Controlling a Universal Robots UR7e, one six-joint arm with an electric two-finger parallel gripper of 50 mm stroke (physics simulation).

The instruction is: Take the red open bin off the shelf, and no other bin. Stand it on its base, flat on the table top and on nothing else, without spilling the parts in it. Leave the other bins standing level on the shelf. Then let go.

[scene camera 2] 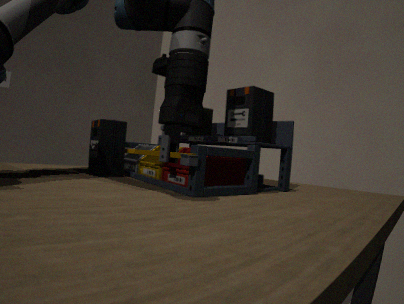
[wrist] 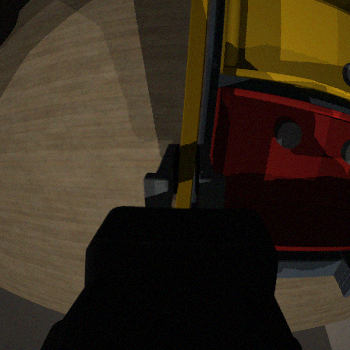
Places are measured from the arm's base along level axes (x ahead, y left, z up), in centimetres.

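Pixels of known places: gripper, fingertip midpoint: [scene camera 2: 168,162] [wrist: 187,158].
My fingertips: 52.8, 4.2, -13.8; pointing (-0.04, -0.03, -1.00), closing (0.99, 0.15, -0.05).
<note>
Ahead of a thing's pixels: the offset from my fingertips to its top centre, as dx, dy, dz. "spot": to the spot under its first point. Level surfaces: height alone.
The red open bin {+10.3, +0.8, +3.0} [scene camera 2: 170,170] [wrist: 305,167] stands in the shelf {spot: +8.0, -7.2, -4.1} [scene camera 2: 225,190] [wrist: 310,269], at its near end beside a yellow bin {+9.7, +11.9, +3.0} [scene camera 2: 149,168] [wrist: 305,40]. Round grey parts show inside the red bin in the wrist view. A yellow bar {-0.7, +11.4, +2.0} [scene camera 2: 141,151] [wrist: 193,95] runs across the front of the bins, its near end at a grey bracket {spot: -0.5, -8.1, +1.1} [scene camera 2: 189,159]. My gripper [scene camera 2: 170,151] [wrist: 187,158] points down and is shut on the yellow bar, one finger on each side, in front of the red bin. The bar's far end does not show clearly.
A dark box {+19.7, +0.7, +17.3} [scene camera 2: 249,114] with a tool label stands on the shelf's upper level. Another dark box {-6.1, +21.7, +8.1} [scene camera 2: 107,147] stands on the table {dz -5.1} [scene camera 2: 150,240] [wrist: 65,165] at the shelf's far end. A grey bin shows beyond the yellow one. The table's edge runs at the right.
</note>
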